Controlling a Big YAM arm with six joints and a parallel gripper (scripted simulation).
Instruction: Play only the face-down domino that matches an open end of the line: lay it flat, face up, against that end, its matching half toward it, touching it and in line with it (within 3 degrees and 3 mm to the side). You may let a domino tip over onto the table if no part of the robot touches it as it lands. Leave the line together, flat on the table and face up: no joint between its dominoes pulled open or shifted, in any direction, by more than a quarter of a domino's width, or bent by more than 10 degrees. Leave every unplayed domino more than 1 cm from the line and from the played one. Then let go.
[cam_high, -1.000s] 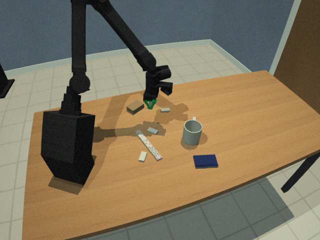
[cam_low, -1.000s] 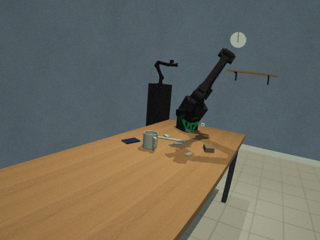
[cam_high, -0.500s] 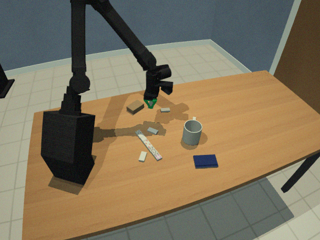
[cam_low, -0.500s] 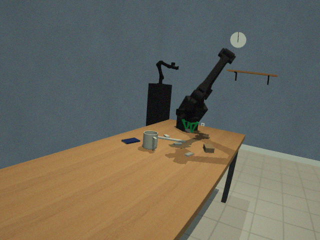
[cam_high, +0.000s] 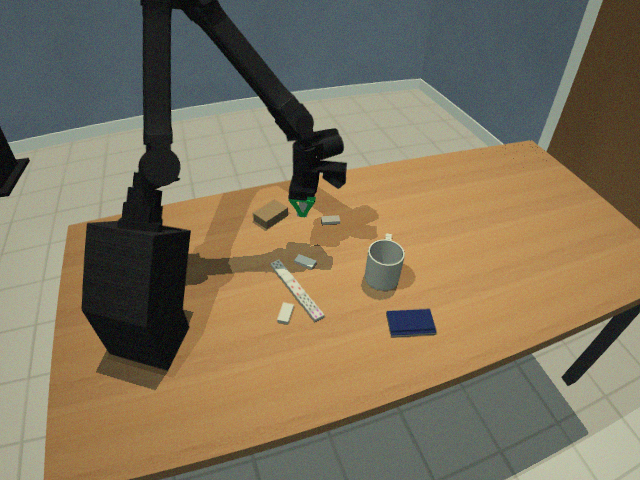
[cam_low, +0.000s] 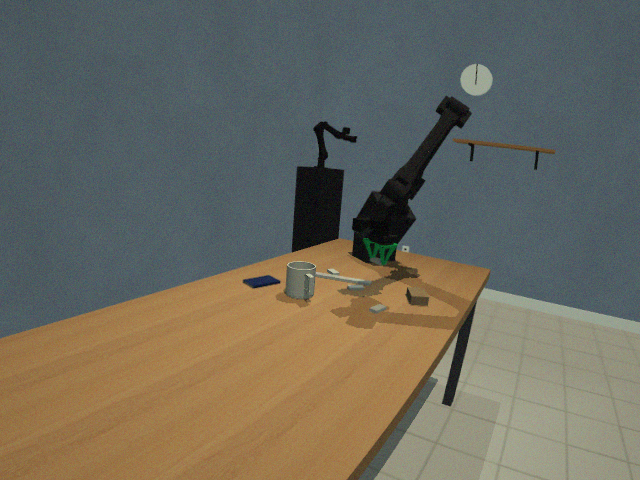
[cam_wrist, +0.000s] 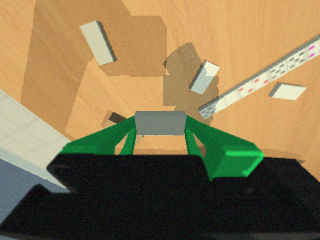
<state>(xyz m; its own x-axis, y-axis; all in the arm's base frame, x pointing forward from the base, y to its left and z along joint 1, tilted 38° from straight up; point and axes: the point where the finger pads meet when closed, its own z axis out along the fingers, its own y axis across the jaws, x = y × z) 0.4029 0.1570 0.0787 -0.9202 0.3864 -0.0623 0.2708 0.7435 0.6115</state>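
The grey tile lies 120 mm below my hand, 90 mm ahead of it and 80 mm to the left of it. Round my hand: brown block (120 mm to the left, 110 mm below, 80 mm behind).
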